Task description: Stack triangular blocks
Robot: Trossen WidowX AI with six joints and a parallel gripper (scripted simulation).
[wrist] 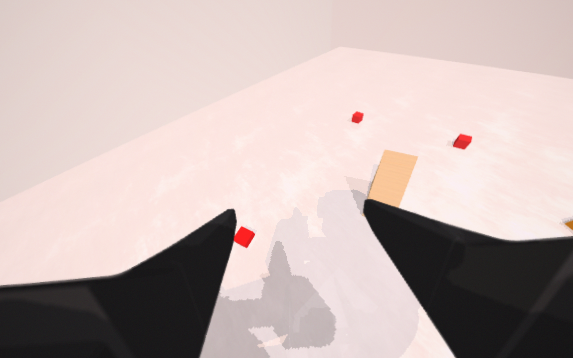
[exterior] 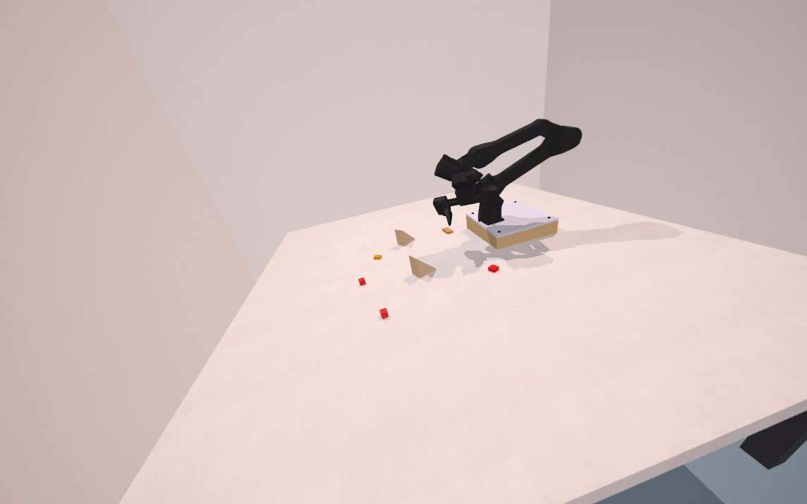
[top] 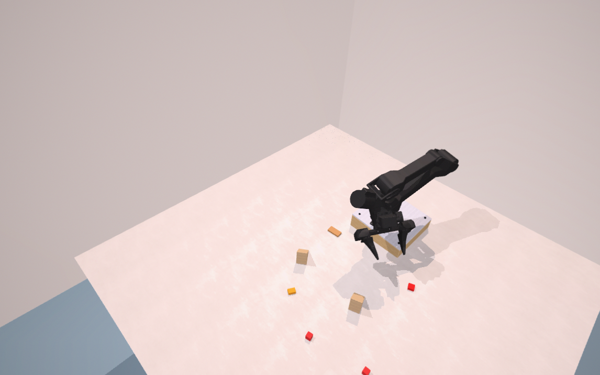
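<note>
Right now the triangular block is 150 mm ahead of my gripper tip, 10 mm to the right of it and 110 mm below it. The rest, counted from my gripper tip: small orange block (240 mm ahead, 190 mm to the right, 120 mm below).
</note>
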